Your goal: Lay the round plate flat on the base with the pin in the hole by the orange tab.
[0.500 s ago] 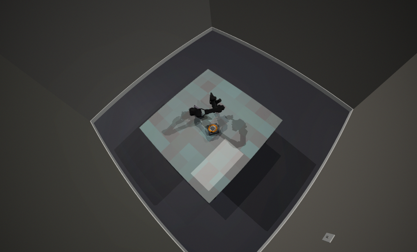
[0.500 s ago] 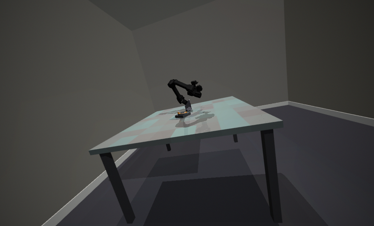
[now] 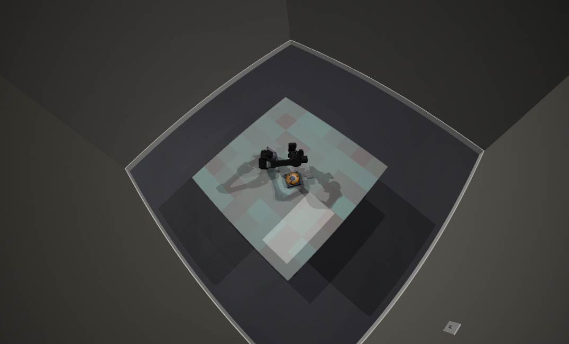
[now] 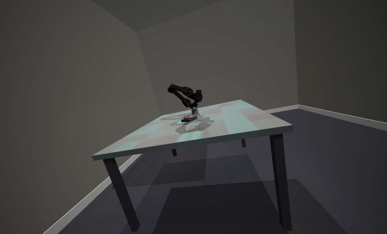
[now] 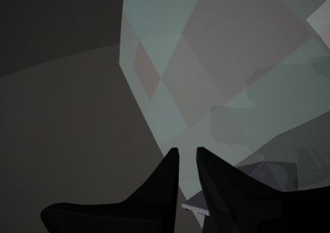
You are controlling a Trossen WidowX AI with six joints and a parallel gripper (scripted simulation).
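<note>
My gripper tip is 17 cm to the left of the base, 13 cm short of it and 13 cm above it.
</note>
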